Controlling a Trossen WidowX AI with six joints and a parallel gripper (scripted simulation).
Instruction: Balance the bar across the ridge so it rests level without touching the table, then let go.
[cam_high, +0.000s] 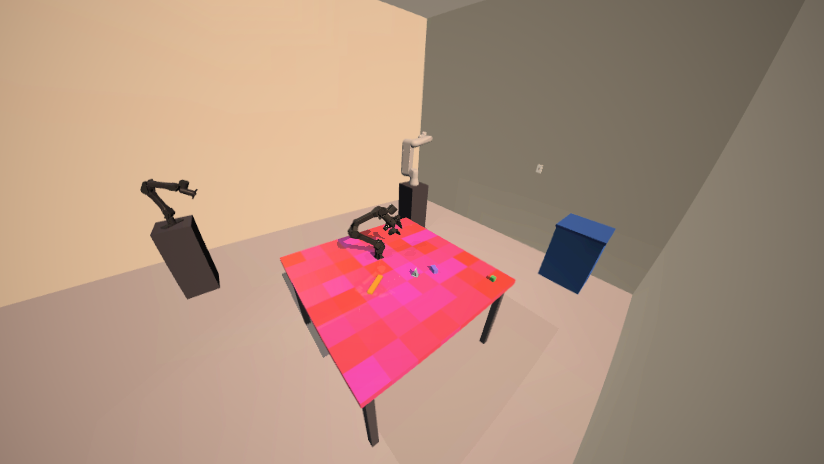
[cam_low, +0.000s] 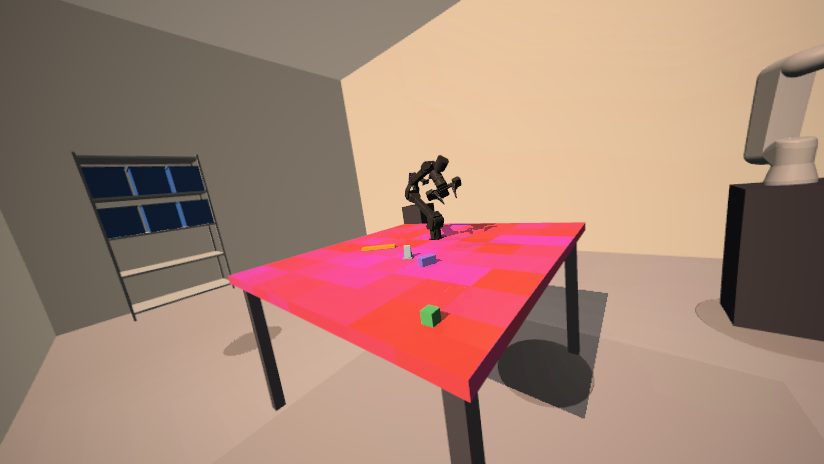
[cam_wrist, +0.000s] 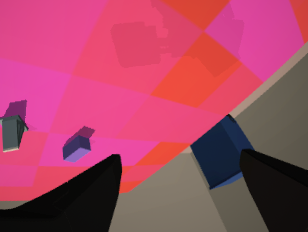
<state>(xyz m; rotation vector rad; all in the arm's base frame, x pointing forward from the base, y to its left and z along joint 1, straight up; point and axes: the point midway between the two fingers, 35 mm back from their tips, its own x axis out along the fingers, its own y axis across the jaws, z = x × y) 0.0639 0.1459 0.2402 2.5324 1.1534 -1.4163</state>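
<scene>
My gripper tip is now 370 mm to the left of the orange bar, 210 mm above it and 190 mm short of it. Round my gripper tip: green cube: 670 mm ahead, 330 mm to the left, 200 mm below; purple block: 320 mm ahead, 200 mm below, 70 mm to the left.
</scene>
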